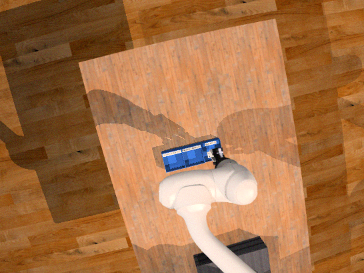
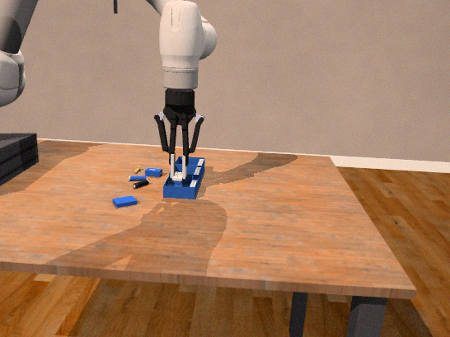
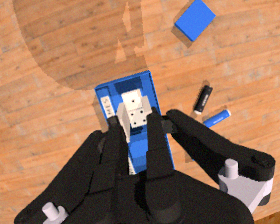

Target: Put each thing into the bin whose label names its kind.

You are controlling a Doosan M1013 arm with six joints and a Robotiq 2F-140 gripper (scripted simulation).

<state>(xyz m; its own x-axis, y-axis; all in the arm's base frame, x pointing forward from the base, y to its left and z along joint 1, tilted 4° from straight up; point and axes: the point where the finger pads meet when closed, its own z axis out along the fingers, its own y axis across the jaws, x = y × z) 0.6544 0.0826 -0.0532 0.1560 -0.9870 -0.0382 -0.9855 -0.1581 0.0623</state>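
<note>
My hand is 17 cm past the small yellow piece, 13 cm to the right of it and 7 cm above it. The rest, counted from my hand: white domino: 3 cm below; then blue three-compartment bin row: 8 cm to the left, 6 cm below, 1 cm behind; then black cylindrical battery: 11 cm behind, 7 cm below, 1 cm to the left.
</note>
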